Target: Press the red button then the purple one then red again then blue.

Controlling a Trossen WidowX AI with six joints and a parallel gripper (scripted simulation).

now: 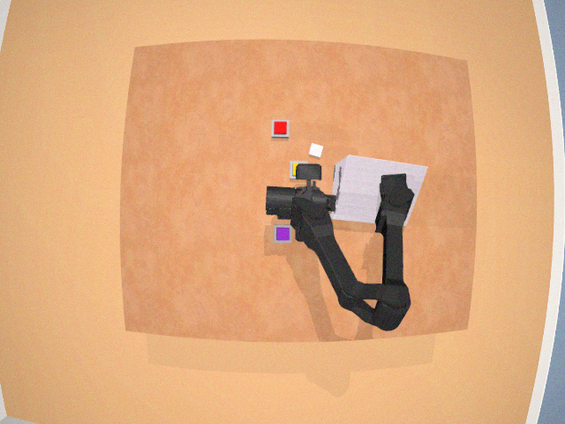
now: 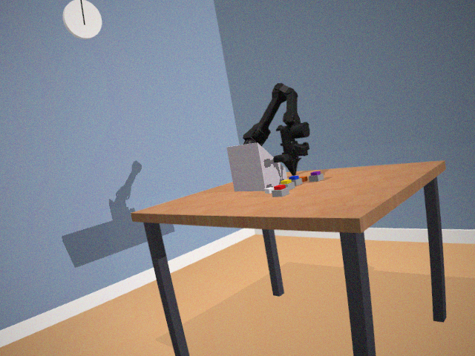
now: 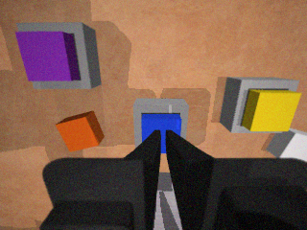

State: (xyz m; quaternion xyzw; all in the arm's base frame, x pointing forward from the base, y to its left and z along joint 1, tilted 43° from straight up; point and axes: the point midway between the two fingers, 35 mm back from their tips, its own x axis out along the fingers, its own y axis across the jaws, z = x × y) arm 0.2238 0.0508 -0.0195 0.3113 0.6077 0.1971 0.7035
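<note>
My gripper tip is 1 cm above the blue button. From my gripper tip the other things lie so: small orange block (8 cm to the left, 3 cm below); purple button (8 cm to the left, 7 cm ahead, 1 cm below); yellow button (9 cm to the right, 1 cm below, 1 cm ahead).
</note>
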